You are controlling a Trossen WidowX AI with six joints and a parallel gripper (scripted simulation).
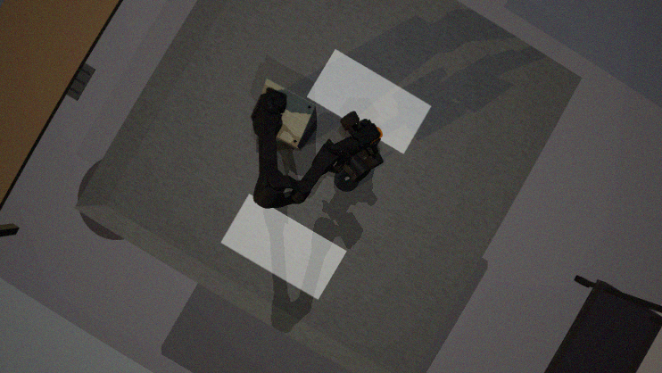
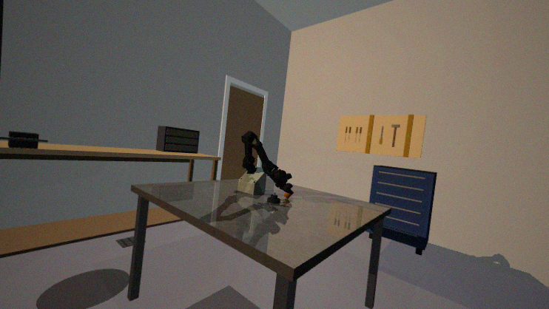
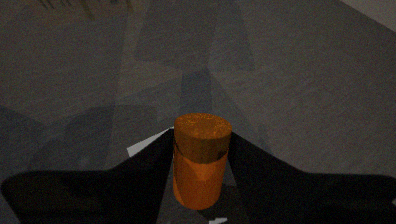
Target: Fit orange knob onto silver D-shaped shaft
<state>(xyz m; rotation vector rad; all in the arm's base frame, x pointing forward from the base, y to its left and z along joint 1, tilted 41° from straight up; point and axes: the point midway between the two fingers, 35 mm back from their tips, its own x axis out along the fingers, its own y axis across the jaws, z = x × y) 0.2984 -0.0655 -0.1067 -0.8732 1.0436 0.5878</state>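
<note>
Right now the orange knob is 10 mm to the right of my gripper tip, 10 mm behind it and 10 mm above it. Also, from my gripper tip: dark round pedestal 170 mm to the right, 40 mm behind, 10 mm below.
</note>
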